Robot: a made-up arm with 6 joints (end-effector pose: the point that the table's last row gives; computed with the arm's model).
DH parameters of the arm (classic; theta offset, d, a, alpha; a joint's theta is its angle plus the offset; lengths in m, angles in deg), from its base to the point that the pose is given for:
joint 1: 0 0.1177 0 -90
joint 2: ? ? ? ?
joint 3: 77.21 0 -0.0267 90
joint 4: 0 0.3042 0 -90
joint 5: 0 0 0.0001 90
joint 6: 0 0.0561 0 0
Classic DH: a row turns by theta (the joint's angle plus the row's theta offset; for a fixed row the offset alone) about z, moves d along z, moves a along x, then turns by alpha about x.
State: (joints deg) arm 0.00 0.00 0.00 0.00 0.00 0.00
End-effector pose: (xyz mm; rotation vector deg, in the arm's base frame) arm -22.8 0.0 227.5 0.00 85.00 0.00
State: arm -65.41 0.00 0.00 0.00 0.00 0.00
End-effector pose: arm -9.5 20.7 227.5 48.08 74.88 -52.47
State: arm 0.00 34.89 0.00 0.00 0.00 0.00
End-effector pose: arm 44.1 0.0 220.8 0.00 119.89 0.00
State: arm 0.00 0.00 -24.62 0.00 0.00 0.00
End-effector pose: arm -79.3 0.0 370.8 0.00 60.38 0.00
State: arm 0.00 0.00 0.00 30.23 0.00 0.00
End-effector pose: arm -22.8 0.1 227.5 22.38 82.86 24.43
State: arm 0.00 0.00 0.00 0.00 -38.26 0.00
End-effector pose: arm -37.7 0.0 261.1 0.00 46.74 0.00
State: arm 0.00 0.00 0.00 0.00 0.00 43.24
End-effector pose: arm -22.8 0.0 227.5 31.95 80.62 34.87
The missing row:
joint 2: 7.79 0 -0.3829 0
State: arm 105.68 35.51 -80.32 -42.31 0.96 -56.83
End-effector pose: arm 18.5 -63.3 672.3 -40.10 -8.19 6.03
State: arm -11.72 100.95 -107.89 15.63 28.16 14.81
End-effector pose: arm 460.4 -88.2 554.6 31.68 101.06 18.57
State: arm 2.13 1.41 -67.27 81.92 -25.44 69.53
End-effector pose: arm -288.9 -34.5 524.1 28.59 -26.82 145.10
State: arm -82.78 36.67 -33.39 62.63 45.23 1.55
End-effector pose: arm 43.9 -64.9 404.6 89.85 61.02 19.84
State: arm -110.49 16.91 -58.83 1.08 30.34 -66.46
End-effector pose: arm 37.5 98.9 534.0 39.73 97.78 -141.45
